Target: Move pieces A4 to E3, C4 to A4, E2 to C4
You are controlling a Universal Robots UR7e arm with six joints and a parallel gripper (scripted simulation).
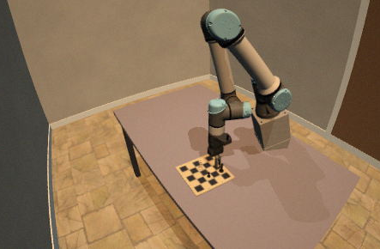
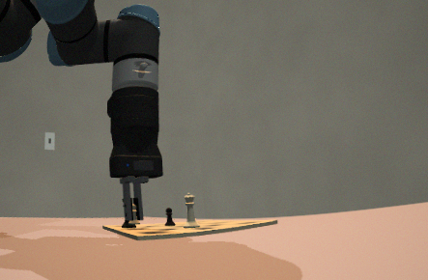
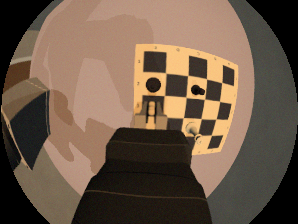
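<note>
The white pawn is 10 mm below my hand. The rest, counted from my hand: chessboard 80 mm ahead, 30 mm below, 10 mm to the left; tall black piece 40 mm to the left, 10 mm below; black pawn 70 mm ahead, 40 mm to the left, 20 mm below.
</note>
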